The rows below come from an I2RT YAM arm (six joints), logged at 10 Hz.
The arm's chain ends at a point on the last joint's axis. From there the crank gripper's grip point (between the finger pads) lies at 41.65 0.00 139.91 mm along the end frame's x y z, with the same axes.
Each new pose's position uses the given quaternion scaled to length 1; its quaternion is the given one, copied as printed.
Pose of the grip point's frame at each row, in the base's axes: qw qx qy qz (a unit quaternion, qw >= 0); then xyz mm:
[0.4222, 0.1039, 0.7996, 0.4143, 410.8, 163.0, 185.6]
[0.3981, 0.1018, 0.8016, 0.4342, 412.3, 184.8, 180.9]
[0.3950, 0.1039, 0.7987, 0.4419, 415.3, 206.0, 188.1]
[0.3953, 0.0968, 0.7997, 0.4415, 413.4, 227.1, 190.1]
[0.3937, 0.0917, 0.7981, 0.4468, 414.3, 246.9, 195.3]
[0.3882, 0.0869, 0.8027, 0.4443, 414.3, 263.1, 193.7]
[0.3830, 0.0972, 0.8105, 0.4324, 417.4, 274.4, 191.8]
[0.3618, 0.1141, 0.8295, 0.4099, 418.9, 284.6, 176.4]
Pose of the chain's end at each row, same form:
[0.4222, 0.1039, 0.7996, 0.4143, 330.2, 61.1, 252.1]
[0.3981, 0.1018, 0.8016, 0.4342, 338.2, 77.5, 246.6]
[0.3950, 0.1039, 0.7987, 0.4419, 341.9, 97.3, 252.2]
[0.3953, 0.0968, 0.7997, 0.4415, 340.8, 118.0, 254.5]
[0.3937, 0.0917, 0.7981, 0.4468, 343.0, 136.5, 258.7]
[0.3882, 0.0869, 0.8027, 0.4443, 344.8, 152.6, 258.9]
[0.3830, 0.0972, 0.8105, 0.4324, 347.4, 166.4, 260.7]
[0.3618, 0.1141, 0.8295, 0.4099, 351.5, 180.8, 253.8]

